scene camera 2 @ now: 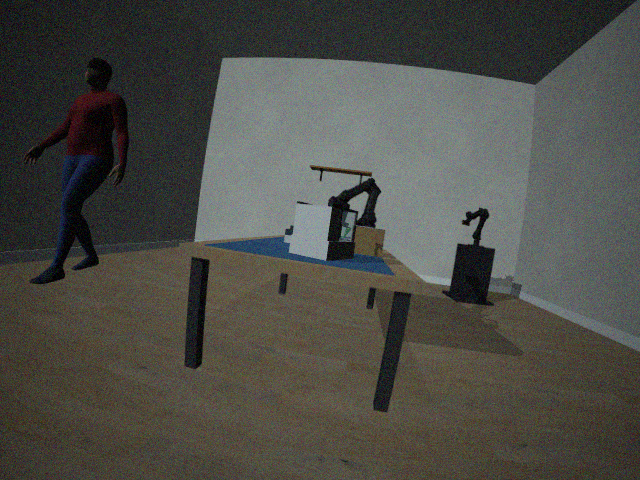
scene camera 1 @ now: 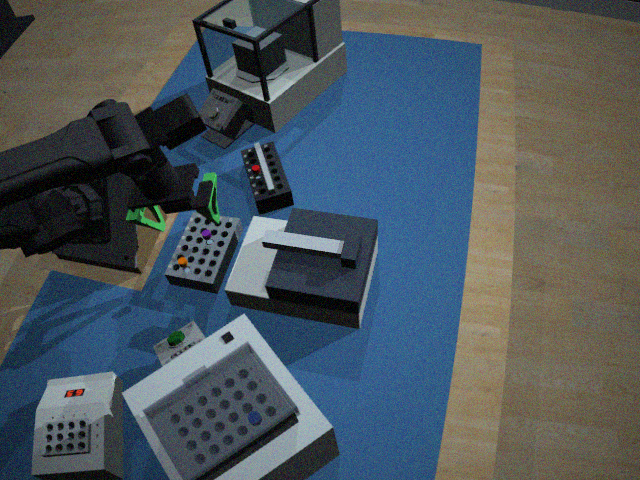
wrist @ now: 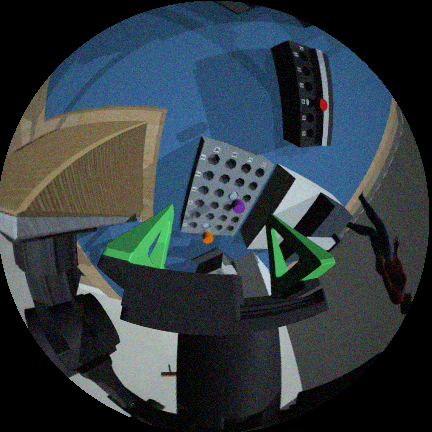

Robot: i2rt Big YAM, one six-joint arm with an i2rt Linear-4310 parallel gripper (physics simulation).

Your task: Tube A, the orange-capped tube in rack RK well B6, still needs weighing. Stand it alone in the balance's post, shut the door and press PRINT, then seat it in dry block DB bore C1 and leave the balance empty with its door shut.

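Frame: origin at the arm's base, x left, y up, z ahead, level; centimetres.
Seen in the pictures: gripper, fingertip midpoint: (scene camera 1: 190, 224) (wrist: 222, 213); arm's base at its link origin: (scene camera 2: 367, 238) (scene camera 1: 88, 207) (wrist: 44, 213).
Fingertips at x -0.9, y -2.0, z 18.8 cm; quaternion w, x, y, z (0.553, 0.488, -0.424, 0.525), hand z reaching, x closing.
Offsets run from my fingertips to a thing's middle. "spot": to the spot under its first point.
Tube A's orange cap @(dx -5.8, dy -1.8, dz -0.1 cm) (scene camera 1: 182, 261) (wrist: 207, 237) stands upright in the grey rack RK @(dx -1.2, dy -5.3, dz +1.3 cm) (scene camera 1: 193, 283) (wrist: 228, 151), near one end. My gripper (scene camera 1: 191, 225) (wrist: 222, 213) is open and empty, with green fingers spread above the rack; the orange cap is low between them in the wrist view. The balance @(dx +39.5, dy +4.3, dz +2.9 cm) (scene camera 1: 310, 77) (scene camera 2: 310, 229) stands at the back, a dark block @(spot: dx +29.1, dy +11.3, dz +6.5 cm) (scene camera 1: 258, 55) inside its glass chamber; its door state is unclear. A grey keypad panel @(spot: dx +27.5, dy +0.0, dz -2.4 cm) (scene camera 1: 221, 109) is before it. The likely dry block DB @(dx -33.5, dy -3.3, dz -9.4 cm) (scene camera 1: 108, 423), a white unit with red digits and several bores, is at front left.
A purple cap @(dx -0.4, dy -1.8, dz +2.3 cm) (scene camera 1: 206, 234) (wrist: 238, 206) stands in RK. Nearby are a black rack with a red cap (scene camera 1: 255, 168) (wrist: 323, 105) and a dark-lidded white box @(dx -3.7, dy -1.7, dz +18.2 cm) (scene camera 1: 323, 279). A large white holed unit @(spot: dx -29.2, dy +6.7, dz +24.3 cm) (scene camera 1: 310, 413) and green-knobbed box (scene camera 1: 175, 338) stand forward. A person (scene camera 2: 95, 129) is left.
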